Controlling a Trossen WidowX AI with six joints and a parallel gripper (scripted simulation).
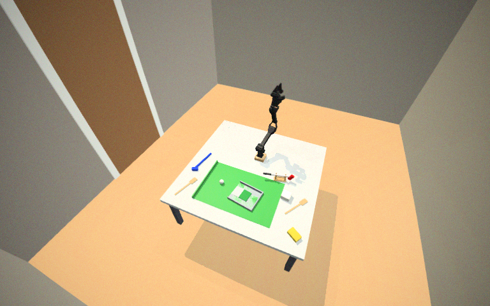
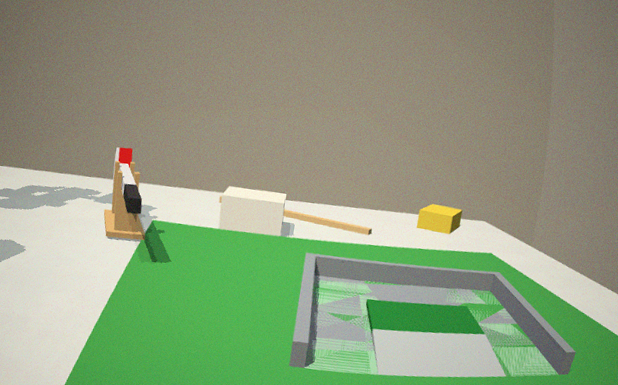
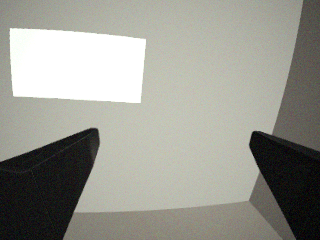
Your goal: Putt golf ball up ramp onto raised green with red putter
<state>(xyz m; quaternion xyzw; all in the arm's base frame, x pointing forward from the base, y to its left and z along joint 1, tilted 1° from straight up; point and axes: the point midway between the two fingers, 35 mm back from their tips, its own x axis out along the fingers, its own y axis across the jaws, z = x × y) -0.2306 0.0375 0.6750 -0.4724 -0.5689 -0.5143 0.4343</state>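
My gripper tip is now 420 mm short of the red putter, 260 mm to the right of it and 680 mm above it. The rest, counted from my gripper tip: golf ball 730 mm ahead, 190 mm to the right, 720 mm below; then white block 570 mm ahead, 400 mm to the left, 720 mm below; then wooden stand 410 mm ahead, 280 mm to the left, 700 mm below.
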